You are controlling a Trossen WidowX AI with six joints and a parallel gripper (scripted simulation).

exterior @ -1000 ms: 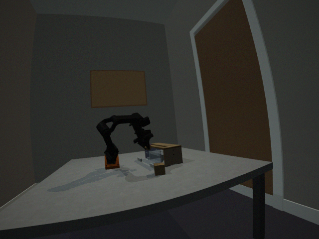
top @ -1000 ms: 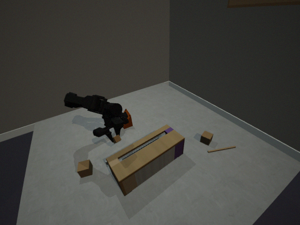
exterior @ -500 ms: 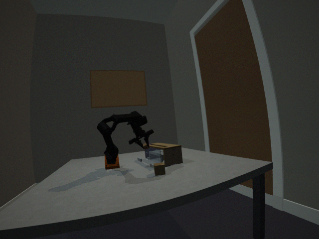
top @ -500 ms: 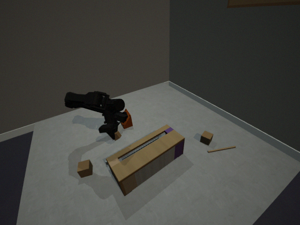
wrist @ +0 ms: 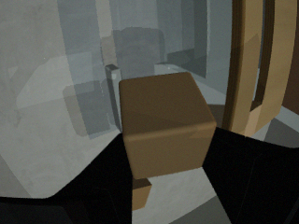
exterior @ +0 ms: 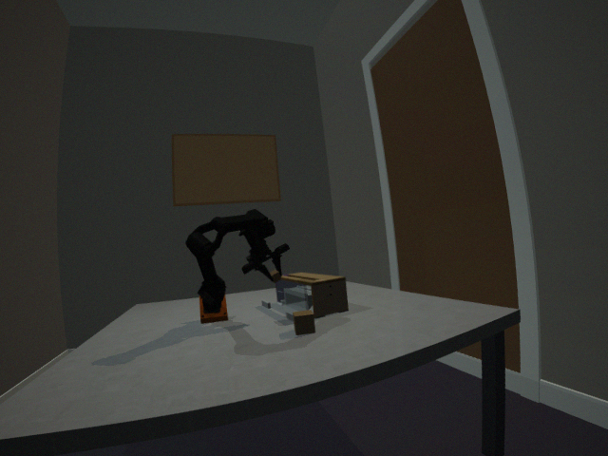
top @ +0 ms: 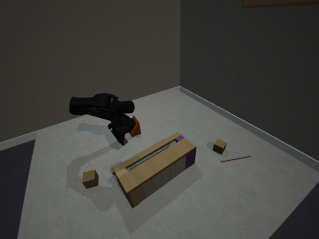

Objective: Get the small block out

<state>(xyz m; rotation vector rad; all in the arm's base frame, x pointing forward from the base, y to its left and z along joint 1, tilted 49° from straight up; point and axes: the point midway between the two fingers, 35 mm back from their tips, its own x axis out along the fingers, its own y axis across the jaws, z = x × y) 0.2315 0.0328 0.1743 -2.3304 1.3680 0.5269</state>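
The small tan block lies 10 mm to the left of my gripper tip, 10 mm behind it and 10 mm above it. Also, from my gripper tip: thin wooden stick (550 mm to the left, 260 mm ahead, 150 mm below); long tan box (120 mm to the left, 110 mm ahead, 90 mm below).
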